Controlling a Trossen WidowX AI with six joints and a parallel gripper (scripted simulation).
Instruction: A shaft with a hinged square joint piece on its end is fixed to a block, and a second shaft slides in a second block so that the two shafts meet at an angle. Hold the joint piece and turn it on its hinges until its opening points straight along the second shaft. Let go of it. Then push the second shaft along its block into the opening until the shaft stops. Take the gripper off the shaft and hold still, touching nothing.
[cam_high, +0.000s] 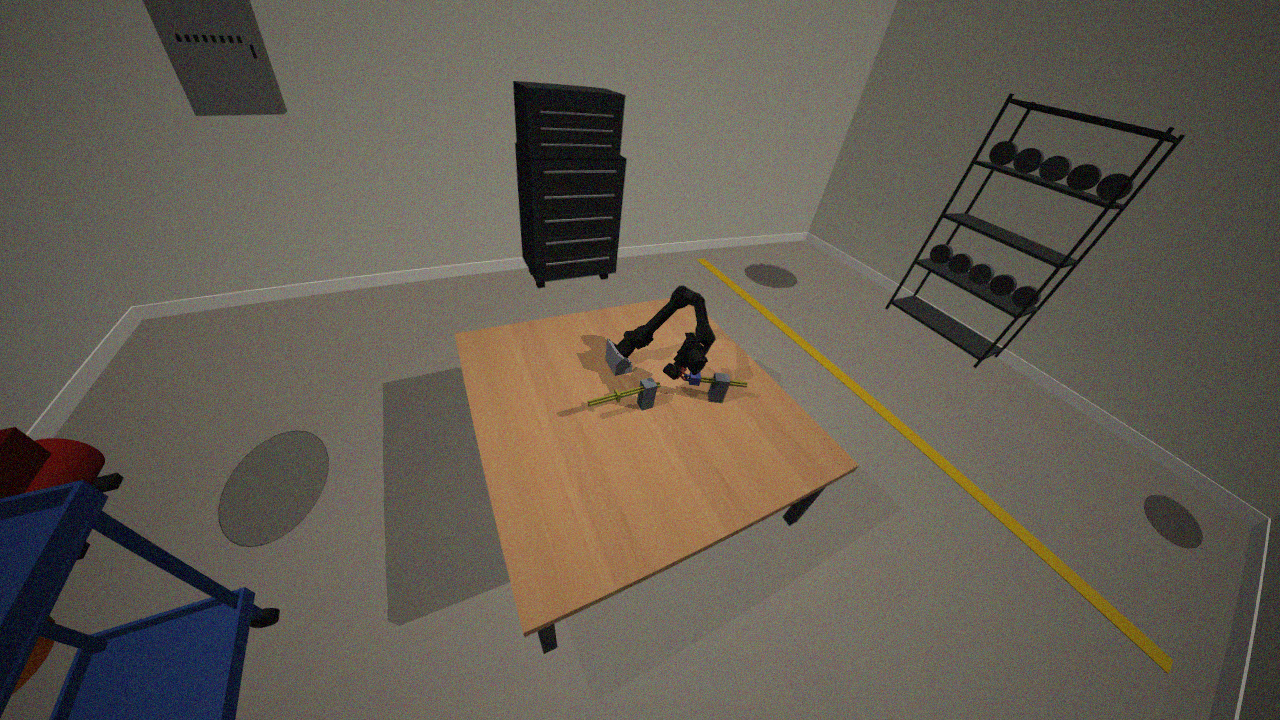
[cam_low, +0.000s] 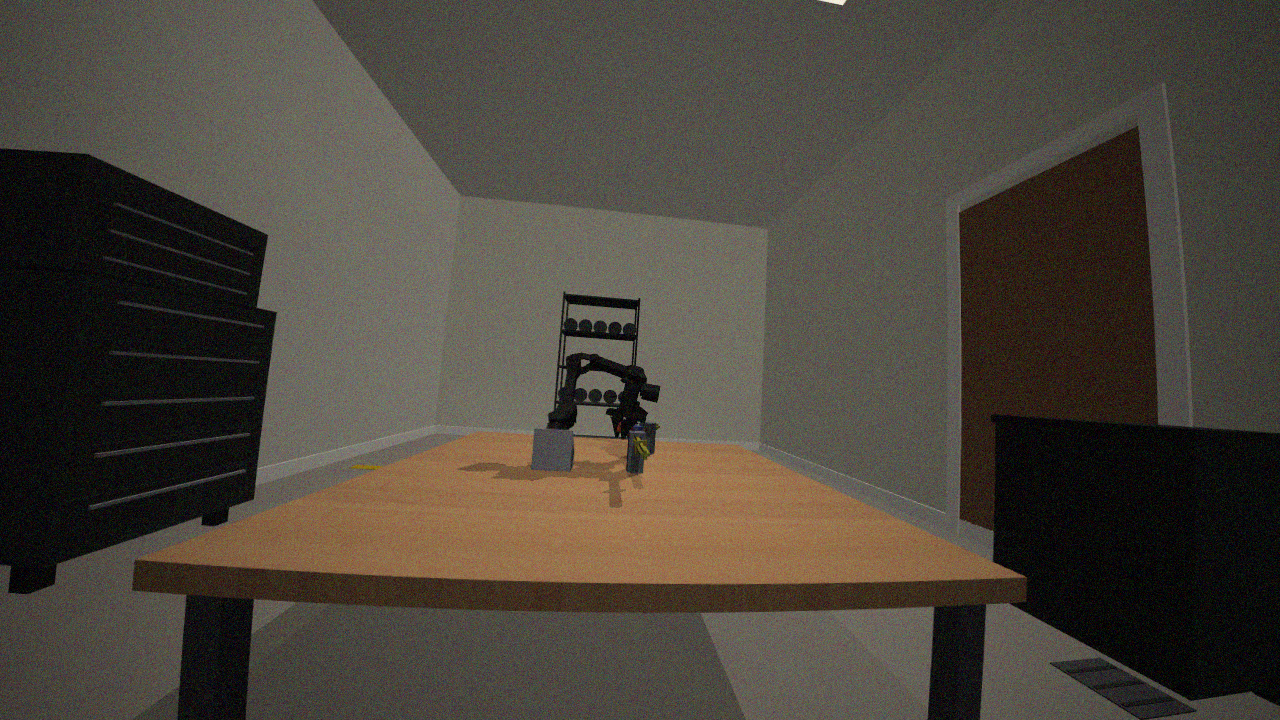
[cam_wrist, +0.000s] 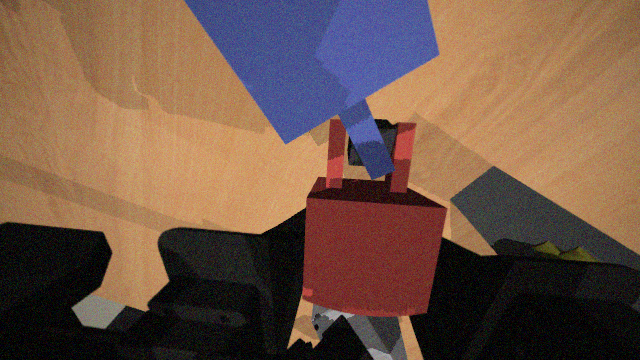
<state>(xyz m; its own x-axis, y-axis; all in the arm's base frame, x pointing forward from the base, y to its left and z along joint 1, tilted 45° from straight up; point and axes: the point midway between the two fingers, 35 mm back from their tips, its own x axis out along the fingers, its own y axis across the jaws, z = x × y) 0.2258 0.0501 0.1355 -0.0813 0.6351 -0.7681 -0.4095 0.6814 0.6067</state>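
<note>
Right now the red square block is 2 cm ahead of my gripper tip, 1 cm to the left of it and 3 cm above it.
</note>
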